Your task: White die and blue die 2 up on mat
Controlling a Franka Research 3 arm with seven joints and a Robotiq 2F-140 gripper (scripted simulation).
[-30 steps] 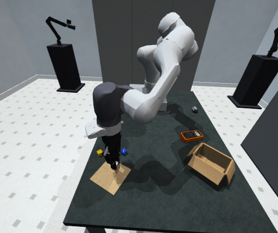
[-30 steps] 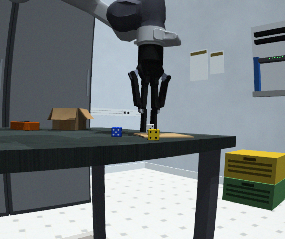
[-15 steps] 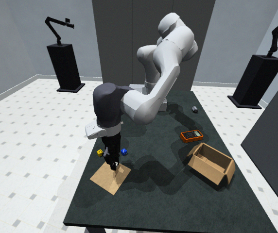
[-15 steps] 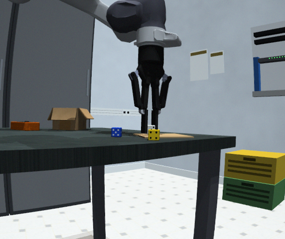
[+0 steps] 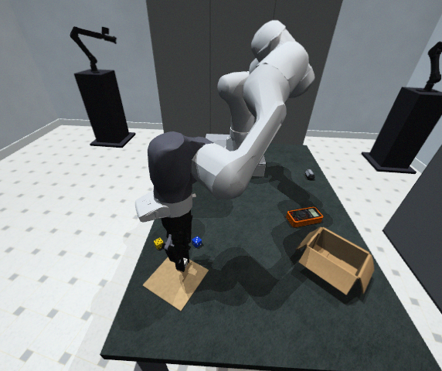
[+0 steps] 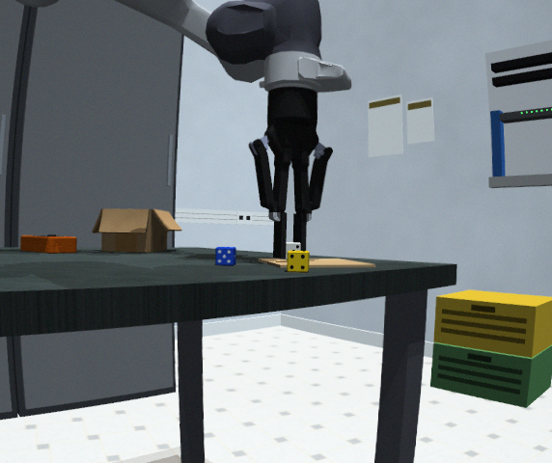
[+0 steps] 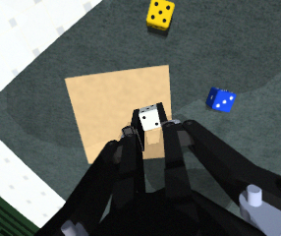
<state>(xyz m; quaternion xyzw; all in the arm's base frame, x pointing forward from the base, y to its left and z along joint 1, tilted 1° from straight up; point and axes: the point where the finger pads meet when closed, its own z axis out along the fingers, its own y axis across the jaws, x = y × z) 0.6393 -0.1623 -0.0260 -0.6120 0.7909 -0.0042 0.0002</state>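
Right now my hand is 2 cm above the white die. From my hand the other things lie so: tan mat: 4 cm ahead, 1 cm to the right, 4 cm below; blue die: 9 cm behind, 3 cm to the left, 3 cm below; yellow die: 7 cm behind, 10 cm to the right, 3 cm below.
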